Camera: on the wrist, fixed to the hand. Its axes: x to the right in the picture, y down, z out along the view.
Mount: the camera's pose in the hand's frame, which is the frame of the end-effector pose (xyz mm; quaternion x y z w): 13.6 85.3 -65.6 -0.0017 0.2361 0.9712 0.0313
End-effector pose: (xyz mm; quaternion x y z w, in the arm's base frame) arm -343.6 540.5 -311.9 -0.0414 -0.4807 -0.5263 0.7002
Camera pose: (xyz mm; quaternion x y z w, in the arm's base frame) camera -236.3 531.8 -299.0 -0.3451 0.1914 0.6530 0.6465
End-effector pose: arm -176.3 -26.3 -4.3 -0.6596 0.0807 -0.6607 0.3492
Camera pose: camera -205.3 -120.6 -49.3 0.2131 0.7267 0.1629 0.6324
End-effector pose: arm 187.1 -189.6 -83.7 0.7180 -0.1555 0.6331 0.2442
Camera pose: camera 89.1 -223.5 -52.0 0.2784 0.6456 -0.4262 0.5693
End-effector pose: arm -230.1 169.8 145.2 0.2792 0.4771 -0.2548 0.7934
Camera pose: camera -207.6 273.9 124.5 0.5309 -0.0685 0.8293 0.1601
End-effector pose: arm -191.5 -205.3 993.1 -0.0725 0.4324 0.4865 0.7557
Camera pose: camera -295.7 -186.9 969.4 -0.3015 -0.2615 -0.7328 0.5511
